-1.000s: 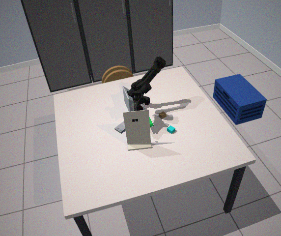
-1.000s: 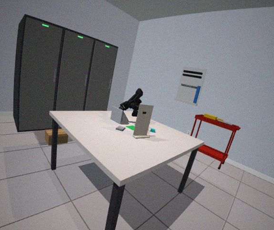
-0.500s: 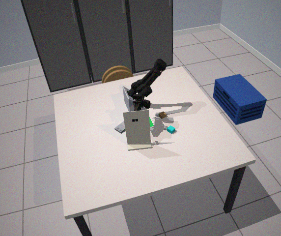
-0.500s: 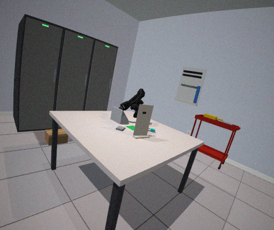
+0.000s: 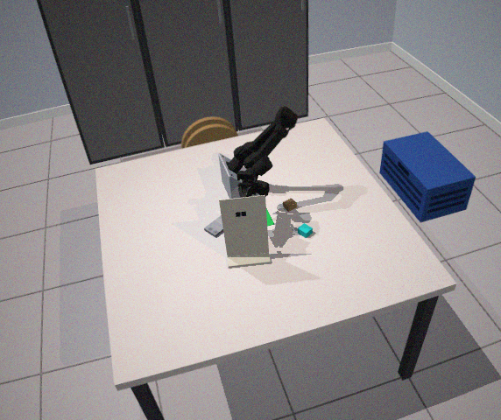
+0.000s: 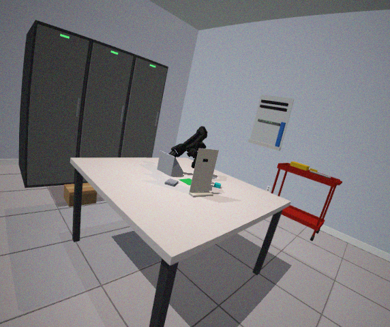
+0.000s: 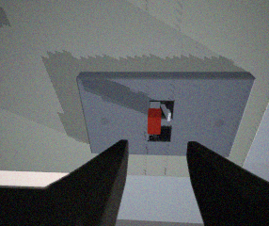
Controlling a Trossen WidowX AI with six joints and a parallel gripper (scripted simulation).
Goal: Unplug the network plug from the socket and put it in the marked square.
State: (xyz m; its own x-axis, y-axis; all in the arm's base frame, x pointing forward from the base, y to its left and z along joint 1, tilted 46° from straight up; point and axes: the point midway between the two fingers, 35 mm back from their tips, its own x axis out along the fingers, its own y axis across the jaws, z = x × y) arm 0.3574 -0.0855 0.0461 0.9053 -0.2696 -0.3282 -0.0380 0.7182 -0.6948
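Now: the grey network plug 4 cm ahead of my gripper tip and 1 cm to the right of it. From my gripper tip the other things lie so: green marked square 23 cm below, 16 cm behind, 9 cm to the left; grey panel 9 cm below, 6 cm ahead, 2 cm to the right; flat grey block 23 cm below, 16 cm behind, 9 cm to the right.
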